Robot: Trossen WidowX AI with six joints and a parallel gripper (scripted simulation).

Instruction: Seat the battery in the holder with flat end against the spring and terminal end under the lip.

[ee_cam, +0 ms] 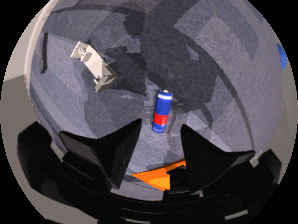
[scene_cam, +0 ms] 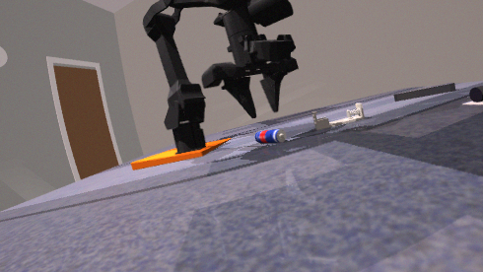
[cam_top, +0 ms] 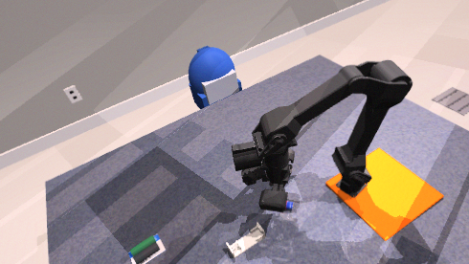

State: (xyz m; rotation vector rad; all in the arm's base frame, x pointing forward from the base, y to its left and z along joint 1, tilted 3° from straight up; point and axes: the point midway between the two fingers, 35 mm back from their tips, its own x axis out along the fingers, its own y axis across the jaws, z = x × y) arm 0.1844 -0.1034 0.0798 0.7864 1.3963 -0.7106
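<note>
My gripper tip is 4 cm above the battery. Also, from my gripper tip: dark flat bar 45 cm ahead, 10 cm to the left, 4 cm below.
</note>
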